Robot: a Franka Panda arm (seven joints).
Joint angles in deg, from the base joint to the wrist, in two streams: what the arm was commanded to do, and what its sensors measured. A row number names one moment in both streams.
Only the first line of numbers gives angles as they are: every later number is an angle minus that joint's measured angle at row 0.
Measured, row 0:
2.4, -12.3, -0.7, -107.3, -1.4, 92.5, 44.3
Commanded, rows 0 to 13:
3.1, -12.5, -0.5, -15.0, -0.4, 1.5, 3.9
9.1, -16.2, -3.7, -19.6, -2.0, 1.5, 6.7
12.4, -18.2, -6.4, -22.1, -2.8, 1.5, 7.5
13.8, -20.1, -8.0, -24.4, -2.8, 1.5, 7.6
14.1, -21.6, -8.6, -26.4, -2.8, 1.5, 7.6
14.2, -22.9, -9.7, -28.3, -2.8, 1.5, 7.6
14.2, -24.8, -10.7, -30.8, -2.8, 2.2, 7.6
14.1, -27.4, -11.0, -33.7, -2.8, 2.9, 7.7
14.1, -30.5, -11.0, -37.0, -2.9, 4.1, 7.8
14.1, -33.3, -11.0, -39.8, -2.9, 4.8, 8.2
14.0, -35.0, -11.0, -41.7, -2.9, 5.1, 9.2
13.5, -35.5, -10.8, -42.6, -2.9, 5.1, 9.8
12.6, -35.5, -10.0, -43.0, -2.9, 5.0, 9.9
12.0, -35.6, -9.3, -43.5, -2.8, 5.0, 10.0
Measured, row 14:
13.4, -32.0, -11.0, -39.7, -2.0, 3.5, 8.3
